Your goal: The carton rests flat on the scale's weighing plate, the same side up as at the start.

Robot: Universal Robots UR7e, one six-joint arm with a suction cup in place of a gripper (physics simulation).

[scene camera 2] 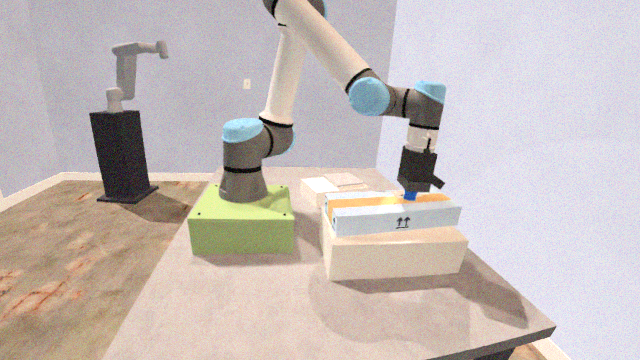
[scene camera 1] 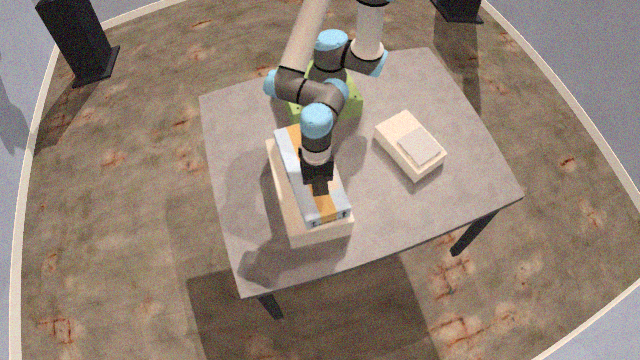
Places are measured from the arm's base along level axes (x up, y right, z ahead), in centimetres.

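Where they show: hand, its tool point: (scene camera 2: 408, 202); arm's base, origin of its link: (scene camera 2: 243, 193) (scene camera 1: 327, 77).
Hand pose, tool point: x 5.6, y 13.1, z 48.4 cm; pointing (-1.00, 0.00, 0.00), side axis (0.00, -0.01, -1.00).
Each offset is from my tool point to the top centre of the thing. "spot": to the spot under its first point. Level surfaces: height alone.
The carton {dx +1.7, dy +1.2, dz -5.1 cm} (scene camera 1: 327, 209) (scene camera 2: 370, 223) is long and pale blue-white with an orange band along its top and up-arrows on its sides. It lies on a cream block {dx -5.3, dy +2.2, dz -4.9 cm} (scene camera 1: 320, 237) (scene camera 2: 395, 261), arrows pointing up. My suction gripper (scene camera 1: 320, 191) (scene camera 2: 410, 196) points down, its blue cup against the carton's orange top in the scene camera 2 view; the cup is hidden in the scene camera 1 view. The scale {dx -7.8, dy -38.2, dz -16.3 cm} (scene camera 1: 394, 125) (scene camera 2: 312, 194) is a cream box with a raised, lighter weighing plate {spot: dx -7.8, dy -39.2, dz -11.9 cm} (scene camera 1: 419, 146) (scene camera 2: 345, 179). It stands apart from the carton, and its plate bears nothing.
The arm's green base box (scene camera 1: 355, 106) (scene camera 2: 242, 235) stands on the grey table {dx -15.7 cm} (scene camera 1: 235, 120) (scene camera 2: 225, 300), near the block's inner end. Black pedestals (scene camera 1: 75, 40) (scene camera 2: 120, 155) stand on the floor beyond the table, one bearing a small grey arm (scene camera 2: 126, 70).
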